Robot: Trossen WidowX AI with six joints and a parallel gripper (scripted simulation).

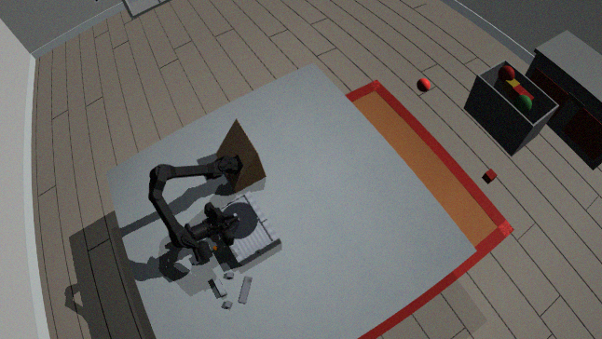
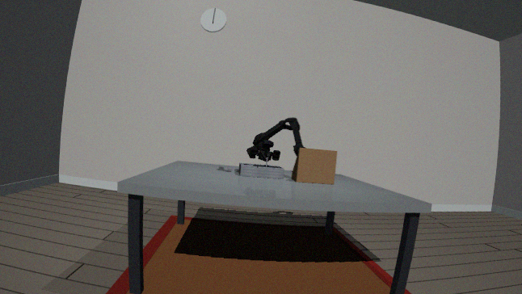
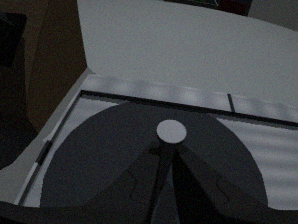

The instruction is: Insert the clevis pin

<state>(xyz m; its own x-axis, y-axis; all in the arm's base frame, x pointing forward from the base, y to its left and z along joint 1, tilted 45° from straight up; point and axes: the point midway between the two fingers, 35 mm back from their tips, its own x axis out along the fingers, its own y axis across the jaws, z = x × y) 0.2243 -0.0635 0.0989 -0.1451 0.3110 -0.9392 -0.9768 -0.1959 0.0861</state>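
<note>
My gripper tip is now 1 cm above the steel clevis pin. From my gripper tip the other things lie so: dark aluminium disc (3 cm below); then rimmed steel tray (5 cm below, 3 cm ahead, 1 cm to the left).
</note>
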